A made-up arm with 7 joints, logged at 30 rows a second.
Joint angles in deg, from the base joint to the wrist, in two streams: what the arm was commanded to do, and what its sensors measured. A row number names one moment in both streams.
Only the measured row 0 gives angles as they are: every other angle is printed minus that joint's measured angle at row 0.
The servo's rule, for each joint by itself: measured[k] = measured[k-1] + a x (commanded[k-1-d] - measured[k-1]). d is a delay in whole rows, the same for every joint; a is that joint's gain. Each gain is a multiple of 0.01, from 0.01 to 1. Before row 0 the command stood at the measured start. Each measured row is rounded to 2 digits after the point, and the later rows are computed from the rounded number. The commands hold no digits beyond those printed.
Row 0, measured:
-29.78, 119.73, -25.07, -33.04, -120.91, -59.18, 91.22
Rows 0 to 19, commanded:
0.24, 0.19, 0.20, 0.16, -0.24, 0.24, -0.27
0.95, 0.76, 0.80, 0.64, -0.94, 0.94, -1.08
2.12, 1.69, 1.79, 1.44, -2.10, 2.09, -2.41
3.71, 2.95, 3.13, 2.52, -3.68, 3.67, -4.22
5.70, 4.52, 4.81, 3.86, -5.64, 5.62, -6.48
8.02, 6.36, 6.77, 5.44, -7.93, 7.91, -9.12
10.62, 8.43, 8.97, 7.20, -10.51, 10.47, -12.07
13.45, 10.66, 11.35, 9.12, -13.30, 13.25, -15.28
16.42, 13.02, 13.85, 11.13, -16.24, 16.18, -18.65
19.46, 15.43, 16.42, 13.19, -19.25, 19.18, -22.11
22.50, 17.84, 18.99, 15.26, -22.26, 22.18, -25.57
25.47, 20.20, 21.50, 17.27, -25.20, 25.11, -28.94
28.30, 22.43, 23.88, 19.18, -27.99, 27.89, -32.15
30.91, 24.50, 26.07, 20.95, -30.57, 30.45, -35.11
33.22, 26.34, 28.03, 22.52, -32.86, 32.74, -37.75
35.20, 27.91, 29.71, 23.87, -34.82, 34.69, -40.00
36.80, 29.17, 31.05, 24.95, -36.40, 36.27, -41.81
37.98, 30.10, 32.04, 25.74, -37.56, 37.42, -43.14
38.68, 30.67, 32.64, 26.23, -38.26, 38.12, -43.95
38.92, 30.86, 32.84, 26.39, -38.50, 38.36, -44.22
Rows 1 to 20, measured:
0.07, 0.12, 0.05, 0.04, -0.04, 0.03, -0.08
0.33, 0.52, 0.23, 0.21, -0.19, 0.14, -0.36
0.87, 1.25, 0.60, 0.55, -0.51, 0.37, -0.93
1.72, 2.30, 1.21, 1.10, -1.05, 0.77, -1.85
2.91, 3.68, 2.07, 1.87, -1.83, 1.35, -3.15
4.44, 5.34, 3.20, 2.87, -2.87, 2.14, -4.82
6.29, 7.26, 4.58, 4.08, -4.17, 3.14, -6.85
8.44, 9.37, 6.20, 5.49, -5.72, 4.35, -9.21
10.83, 11.63, 8.04, 7.07, -7.51, 5.77, -11.85
13.42, 13.99, 10.05, 8.78, -9.51, 7.38, -14.72
16.14, 16.38, 12.20, 10.59, -11.68, 9.16, -17.76
18.94, 18.75, 14.43, 12.46, -13.98, 11.07, -20.89
21.75, 21.03, 16.70, 14.34, -16.36, 13.09, -24.04
24.50, 23.18, 18.95, 16.19, -18.78, 15.17, -27.14
27.12, 25.14, 21.13, 17.96, -21.17, 17.28, -30.11
29.54, 26.86, 23.19, 19.61, -23.49, 19.37, -32.88
31.72, 28.29, 25.08, 21.11, -25.68, 21.40, -35.38
33.60, 29.41, 26.75, 22.41, -27.70, 23.32, -37.55
35.12, 30.19, 28.16, 23.48, -29.50, 25.10, -39.34
36.26, 30.61, 29.28, 24.29, -31.03, 26.69, -40.71
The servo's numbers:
d 0
a 0.30 0.62 0.24 0.28 0.17 0.12 0.28

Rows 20 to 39, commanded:
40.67, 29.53, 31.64, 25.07, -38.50, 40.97, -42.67
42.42, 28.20, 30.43, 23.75, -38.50, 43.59, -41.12
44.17, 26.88, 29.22, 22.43, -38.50, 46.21, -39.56
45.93, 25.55, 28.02, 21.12, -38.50, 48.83, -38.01
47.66, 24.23, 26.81, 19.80, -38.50, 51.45, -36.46
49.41, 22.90, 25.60, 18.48, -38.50, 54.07, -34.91
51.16, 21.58, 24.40, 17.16, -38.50, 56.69, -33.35
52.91, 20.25, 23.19, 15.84, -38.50, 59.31, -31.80
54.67, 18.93, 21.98, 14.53, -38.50, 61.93, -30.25
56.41, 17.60, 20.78, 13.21, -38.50, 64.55, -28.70
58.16, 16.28, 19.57, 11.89, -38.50, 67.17, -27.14
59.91, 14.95, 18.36, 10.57, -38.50, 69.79, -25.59
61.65, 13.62, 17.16, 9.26, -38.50, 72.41, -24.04
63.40, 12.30, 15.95, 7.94, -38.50, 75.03, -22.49
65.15, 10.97, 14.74, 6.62, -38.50, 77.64, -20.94
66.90, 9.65, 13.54, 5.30, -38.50, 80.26, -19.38
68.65, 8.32, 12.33, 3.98, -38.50, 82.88, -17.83
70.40, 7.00, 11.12, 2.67, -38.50, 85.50, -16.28
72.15, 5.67, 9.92, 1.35, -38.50, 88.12, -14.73
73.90, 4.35, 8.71, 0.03, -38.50, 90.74, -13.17
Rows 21 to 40, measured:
37.58, 29.94, 29.85, 24.51, -32.30, 28.40, -41.26
39.03, 28.86, 29.99, 24.30, -33.35, 30.22, -41.22
40.57, 27.63, 29.81, 23.78, -34.23, 32.14, -40.76
42.18, 26.34, 29.38, 23.04, -34.96, 34.14, -39.99
43.82, 25.03, 28.76, 22.13, -35.56, 36.22, -39.00
45.50, 23.71, 28.00, 21.11, -36.06, 38.36, -37.85
47.20, 22.39, 27.14, 20.00, -36.47, 40.56, -36.59
48.91, 21.06, 26.19, 18.84, -36.82, 42.81, -35.25
50.64, 19.74, 25.18, 17.63, -37.11, 45.10, -33.85
52.37, 18.41, 24.12, 16.39, -37.35, 47.43, -32.41
54.11, 17.09, 23.03, 15.13, -37.55, 49.80, -30.93
55.85, 15.76, 21.91, 13.85, -37.71, 52.20, -29.43
57.59, 14.43, 20.77, 12.56, -37.84, 54.63, -27.92
59.33, 13.11, 19.61, 11.27, -37.95, 57.08, -26.40
61.08, 11.78, 18.44, 9.97, -38.04, 59.55, -24.87
62.83, 10.46, 17.26, 8.66, -38.12, 62.04, -23.33
64.58, 9.13, 16.08, 7.35, -38.18, 64.54, -21.79
66.33, 7.81, 14.89, 6.04, -38.23, 67.06, -20.25
68.08, 6.48, 13.70, 4.73, -38.28, 69.59, -18.70
69.83, 5.16, 12.50, 3.41, -38.32, 72.13, -17.15

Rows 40 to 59, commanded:
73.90, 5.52, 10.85, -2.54, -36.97, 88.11, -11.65
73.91, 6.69, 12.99, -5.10, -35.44, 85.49, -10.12
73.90, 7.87, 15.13, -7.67, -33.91, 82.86, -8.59
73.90, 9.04, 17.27, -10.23, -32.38, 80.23, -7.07
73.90, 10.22, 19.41, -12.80, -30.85, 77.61, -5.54
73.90, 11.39, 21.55, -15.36, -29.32, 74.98, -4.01
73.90, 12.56, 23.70, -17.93, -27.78, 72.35, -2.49
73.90, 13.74, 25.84, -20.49, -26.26, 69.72, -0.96
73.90, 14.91, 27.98, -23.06, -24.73, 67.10, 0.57
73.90, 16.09, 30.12, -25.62, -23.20, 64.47, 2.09
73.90, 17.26, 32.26, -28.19, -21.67, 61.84, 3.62
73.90, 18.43, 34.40, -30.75, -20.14, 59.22, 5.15
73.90, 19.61, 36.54, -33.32, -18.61, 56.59, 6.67
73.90, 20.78, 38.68, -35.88, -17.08, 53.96, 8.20
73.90, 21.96, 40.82, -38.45, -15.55, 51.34, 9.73
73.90, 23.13, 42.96, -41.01, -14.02, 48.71, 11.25
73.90, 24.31, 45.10, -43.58, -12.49, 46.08, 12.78
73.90, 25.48, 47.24, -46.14, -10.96, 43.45, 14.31
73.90, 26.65, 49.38, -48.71, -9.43, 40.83, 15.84
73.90, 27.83, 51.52, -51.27, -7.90, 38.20, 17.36
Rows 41 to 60, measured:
71.05, 5.38, 12.10, 1.74, -38.09, 74.05, -15.61
71.91, 6.19, 12.31, -0.18, -37.64, 75.42, -14.07
72.51, 7.23, 12.99, -2.28, -37.01, 76.31, -12.54
72.93, 8.35, 14.02, -4.51, -36.22, 76.78, -11.01
73.22, 9.51, 15.31, -6.83, -35.31, 76.88, -9.48
73.42, 10.68, 16.81, -9.22, -34.29, 76.65, -7.95
73.56, 11.85, 18.46, -11.66, -33.18, 76.13, -6.42
73.66, 13.02, 20.23, -14.13, -32.00, 75.36, -4.89
73.73, 14.19, 22.09, -16.63, -30.76, 74.37, -3.36
73.78, 15.37, 24.02, -19.15, -29.47, 73.18, -1.83
73.82, 16.54, 26.00, -21.68, -28.14, 71.82, -0.30
73.84, 17.71, 28.02, -24.22, -26.78, 70.31, 1.23
73.86, 18.89, 30.06, -26.77, -25.39, 68.66, 2.75
73.87, 20.06, 32.13, -29.32, -23.98, 66.90, 4.28
73.88, 21.24, 34.22, -31.88, -22.55, 65.03, 5.81
73.89, 22.41, 36.32, -34.44, -21.10, 63.07, 7.33
73.89, 23.59, 38.43, -37.00, -19.64, 61.03, 8.86
73.89, 24.76, 40.54, -39.56, -18.16, 58.92, 10.39
73.89, 25.93, 42.66, -42.12, -16.68, 56.75, 11.92
73.89, 27.11, 44.79, -44.68, -15.19, 54.52, 13.44

